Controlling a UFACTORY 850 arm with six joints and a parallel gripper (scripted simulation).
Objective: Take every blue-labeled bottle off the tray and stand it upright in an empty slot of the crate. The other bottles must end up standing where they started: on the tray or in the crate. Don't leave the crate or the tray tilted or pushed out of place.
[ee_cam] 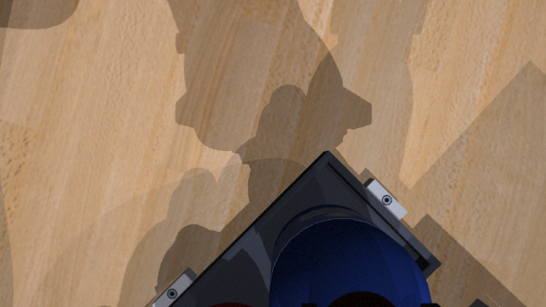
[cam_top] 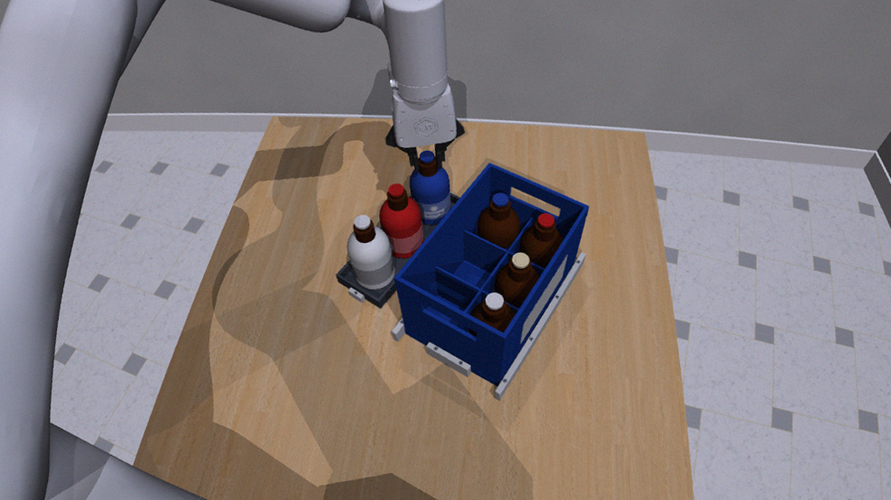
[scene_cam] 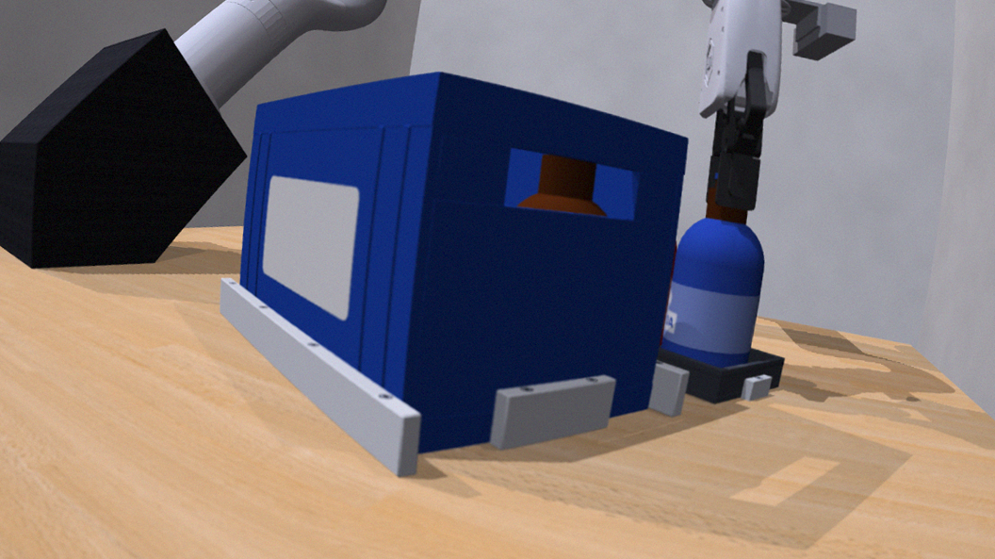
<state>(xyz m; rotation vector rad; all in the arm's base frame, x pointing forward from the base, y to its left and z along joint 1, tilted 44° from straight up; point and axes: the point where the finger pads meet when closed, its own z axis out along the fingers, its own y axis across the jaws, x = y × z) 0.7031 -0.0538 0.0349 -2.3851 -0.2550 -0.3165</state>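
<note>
Right now the blue-labeled bottle is 7 cm below my hand. Also, from my hand: white-labeled bottle 15 cm behind, 9 cm to the left, 7 cm below; then tray 15 cm below, 8 cm behind, 4 cm to the left; then red-labeled bottle 8 cm behind, 7 cm below, 4 cm to the left.
</note>
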